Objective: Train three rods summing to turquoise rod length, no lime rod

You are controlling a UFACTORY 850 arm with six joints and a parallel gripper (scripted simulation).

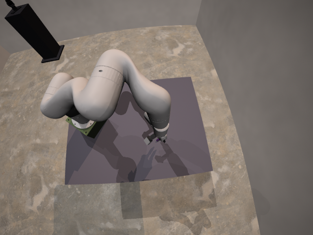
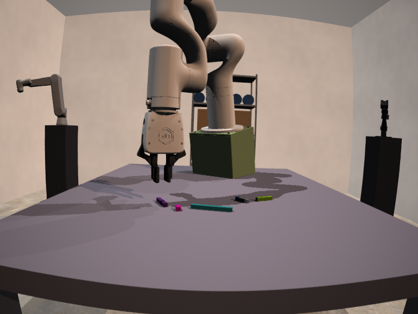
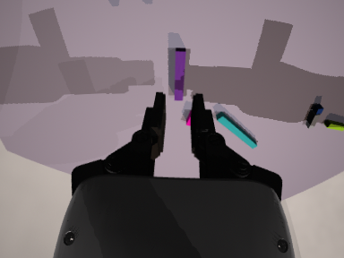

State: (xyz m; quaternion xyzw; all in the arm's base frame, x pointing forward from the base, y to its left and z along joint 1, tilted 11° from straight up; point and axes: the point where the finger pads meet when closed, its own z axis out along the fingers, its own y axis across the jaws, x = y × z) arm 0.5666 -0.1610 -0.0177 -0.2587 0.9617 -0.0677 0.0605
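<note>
Now: hand 7 cm above the purple rod. Round my hand: blue rod 20 cm to the left, 7 cm below, 7 cm behind; turquoise rod 13 cm to the left, 7 cm below, 3 cm ahead; magenta rod 7 cm below, 5 cm to the left, 4 cm ahead.
</note>
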